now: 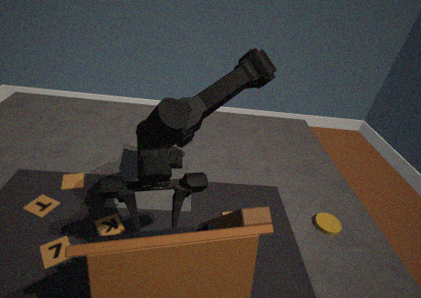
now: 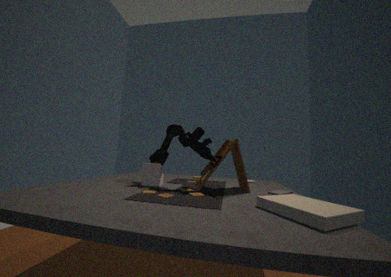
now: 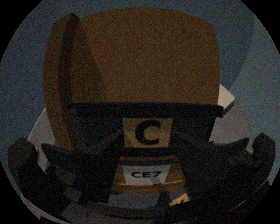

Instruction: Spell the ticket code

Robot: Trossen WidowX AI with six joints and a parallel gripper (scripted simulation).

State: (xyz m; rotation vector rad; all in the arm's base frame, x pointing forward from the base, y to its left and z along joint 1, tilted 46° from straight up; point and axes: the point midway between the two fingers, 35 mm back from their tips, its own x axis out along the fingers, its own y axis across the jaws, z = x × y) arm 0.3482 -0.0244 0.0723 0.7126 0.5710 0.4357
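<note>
Now: gripper tip 80 mm above the ticket, 50 mm past it and 10 mm to the left of it. Also, from my gripper tip: dark mat: 170 mm behind, 160 mm below, 40 mm to the right; tile: 290 mm behind, 260 mm to the right, 160 mm below; long white slab: 380 mm to the right, 360 mm ahead, 140 mm below.
</note>
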